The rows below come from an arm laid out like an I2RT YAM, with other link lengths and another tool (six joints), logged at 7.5 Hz.
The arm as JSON. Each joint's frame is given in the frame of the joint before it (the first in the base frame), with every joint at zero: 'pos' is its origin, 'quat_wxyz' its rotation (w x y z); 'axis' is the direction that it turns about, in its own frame. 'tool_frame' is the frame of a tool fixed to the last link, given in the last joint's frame.
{
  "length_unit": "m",
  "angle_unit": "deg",
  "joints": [
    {
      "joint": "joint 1",
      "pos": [
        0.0,
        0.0,
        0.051
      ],
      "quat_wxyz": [
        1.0,
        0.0,
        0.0,
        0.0
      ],
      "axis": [
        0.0,
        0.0,
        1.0
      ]
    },
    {
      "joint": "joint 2",
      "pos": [
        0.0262,
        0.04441,
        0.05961
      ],
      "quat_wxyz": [
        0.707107,
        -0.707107,
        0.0,
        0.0
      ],
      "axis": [
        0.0,
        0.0,
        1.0
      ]
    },
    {
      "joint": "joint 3",
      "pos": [
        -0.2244,
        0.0,
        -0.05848
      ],
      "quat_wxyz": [
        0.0,
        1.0,
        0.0,
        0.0
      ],
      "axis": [
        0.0,
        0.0,
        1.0
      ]
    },
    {
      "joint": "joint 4",
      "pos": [
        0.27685,
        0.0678,
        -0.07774
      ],
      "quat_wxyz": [
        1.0,
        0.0,
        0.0,
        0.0
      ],
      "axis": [
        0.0,
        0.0,
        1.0
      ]
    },
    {
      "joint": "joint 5",
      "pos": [
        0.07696,
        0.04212,
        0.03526
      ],
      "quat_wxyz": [
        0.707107,
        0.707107,
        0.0,
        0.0
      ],
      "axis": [
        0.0,
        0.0,
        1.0
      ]
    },
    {
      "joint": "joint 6",
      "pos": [
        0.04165,
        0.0,
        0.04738
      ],
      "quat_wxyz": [
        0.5,
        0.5,
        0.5,
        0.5
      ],
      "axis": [
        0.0,
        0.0,
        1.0
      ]
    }
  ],
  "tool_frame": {
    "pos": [
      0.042,
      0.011,
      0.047
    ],
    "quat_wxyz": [
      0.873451,
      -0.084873,
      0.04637,
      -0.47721
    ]
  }
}
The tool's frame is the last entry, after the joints.
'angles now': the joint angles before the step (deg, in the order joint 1, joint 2, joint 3, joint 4, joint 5, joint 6). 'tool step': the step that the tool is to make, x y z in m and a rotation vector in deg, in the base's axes. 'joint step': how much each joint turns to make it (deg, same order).
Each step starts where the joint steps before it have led.
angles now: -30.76 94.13 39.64 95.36 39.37 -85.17
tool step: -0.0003 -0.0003 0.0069 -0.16 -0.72 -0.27
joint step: -0.01 -0.87 0.71 -0.87 0.35 0.00
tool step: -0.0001 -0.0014 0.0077 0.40 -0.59 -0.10
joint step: -0.08 -1.39 0.71 -2.19 0.44 0.61
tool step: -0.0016 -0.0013 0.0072 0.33 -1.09 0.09
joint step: -0.17 -1.43 0.51 -1.86 0.37 1.05
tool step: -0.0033 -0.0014 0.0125 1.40 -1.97 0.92
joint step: -0.10 -3.51 0.43 -5.00 0.68 3.10
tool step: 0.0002 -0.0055 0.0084 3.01 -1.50 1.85
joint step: -0.26 -3.25 0.89 -7.89 0.45 5.25
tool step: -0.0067 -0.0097 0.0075 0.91 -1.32 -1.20
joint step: -1.76 -1.23 1.15 -3.11 0.43 2.04
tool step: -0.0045 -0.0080 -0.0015 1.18 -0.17 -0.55
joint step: -1.40 -0.54 0.00 -2.28 -0.08 1.84
